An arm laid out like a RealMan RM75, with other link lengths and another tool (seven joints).
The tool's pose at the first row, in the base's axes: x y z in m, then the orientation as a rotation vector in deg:
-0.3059 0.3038 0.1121 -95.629 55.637 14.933
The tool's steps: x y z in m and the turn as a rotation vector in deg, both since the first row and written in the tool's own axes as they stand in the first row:
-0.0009 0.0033 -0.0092 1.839 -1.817 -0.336
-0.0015 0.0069 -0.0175 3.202 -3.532 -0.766
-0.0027 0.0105 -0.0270 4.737 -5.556 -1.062
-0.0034 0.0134 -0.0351 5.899 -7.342 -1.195
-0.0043 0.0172 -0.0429 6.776 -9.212 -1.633
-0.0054 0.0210 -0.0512 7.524 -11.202 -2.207
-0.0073 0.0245 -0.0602 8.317 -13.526 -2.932
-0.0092 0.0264 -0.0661 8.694 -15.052 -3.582
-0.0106 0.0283 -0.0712 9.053 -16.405 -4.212
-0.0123 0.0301 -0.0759 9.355 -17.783 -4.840
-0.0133 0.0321 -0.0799 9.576 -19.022 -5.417
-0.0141 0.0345 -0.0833 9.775 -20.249 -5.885
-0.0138 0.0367 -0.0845 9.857 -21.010 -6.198
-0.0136 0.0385 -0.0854 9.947 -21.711 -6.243
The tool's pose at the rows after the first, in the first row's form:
-0.3116 0.2960 0.1135 -93.604 53.971 15.215
-0.3171 0.2888 0.1142 -92.076 52.313 15.592
-0.3233 0.2808 0.1157 -90.238 50.542 16.202
-0.3283 0.2738 0.1168 -88.727 49.094 16.913
-0.3340 0.2672 0.1174 -87.571 47.337 17.627
-0.3399 0.2602 0.1183 -86.539 45.385 18.402
-0.3463 0.2530 0.1201 -85.409 43.068 19.298
-0.3507 0.2486 0.1219 -84.855 41.408 19.840
-0.3545 0.2447 0.1232 -84.354 39.895 20.269
-0.3583 0.2412 0.1246 -83.885 38.367 20.742
-0.3616 0.2381 0.1252 -83.505 36.985 21.182
-0.3648 0.2354 0.1252 -83.097 35.703 21.689
-0.3666 0.2341 0.1239 -82.885 34.889 22.009
-0.3680 0.2332 0.1228 -82.579 34.339 22.450

